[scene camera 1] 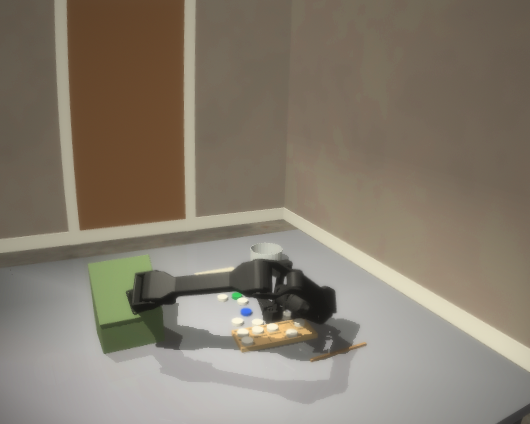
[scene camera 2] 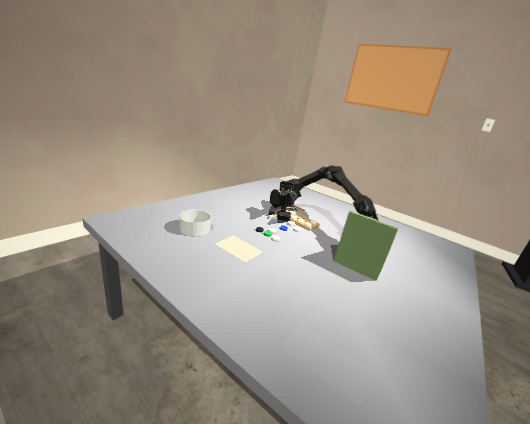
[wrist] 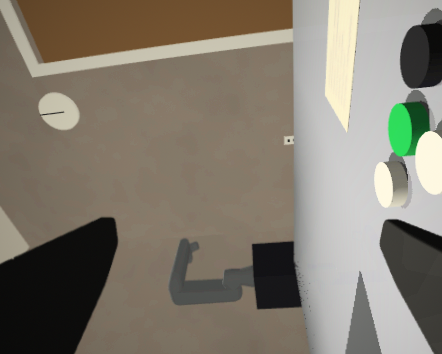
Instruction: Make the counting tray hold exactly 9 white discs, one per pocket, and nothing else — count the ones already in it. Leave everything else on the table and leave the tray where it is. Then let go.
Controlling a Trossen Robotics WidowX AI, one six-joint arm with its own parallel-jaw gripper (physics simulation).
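Note:
The wooden counting tray (scene camera 1: 305,336) (scene camera 2: 308,225) lies on the grey table and holds several white discs, among them one at its left end (scene camera 1: 243,331) and one in the middle (scene camera 1: 272,327). Loose white discs (scene camera 1: 222,297) (scene camera 1: 237,321) lie behind it, with a green disc (scene camera 1: 236,295) (scene camera 2: 267,232) (wrist: 393,131) and a blue disc (scene camera 1: 246,311) (scene camera 2: 283,227). My gripper (scene camera 1: 282,312) (scene camera 2: 282,212) (wrist: 248,231) is open and empty, low over the table just behind the tray. A white disc (wrist: 384,189) lies near my right finger in the wrist view.
A white bowl (scene camera 1: 266,251) (scene camera 2: 195,222) stands at the back. A cream card (scene camera 2: 239,248) (wrist: 342,63) lies flat beside the discs. A green block (scene camera 1: 120,300) (scene camera 2: 365,245) stands by the arm's base. A thin wooden stick (scene camera 1: 339,352) lies right of the tray. A black disc (scene camera 2: 259,229) lies near the green one.

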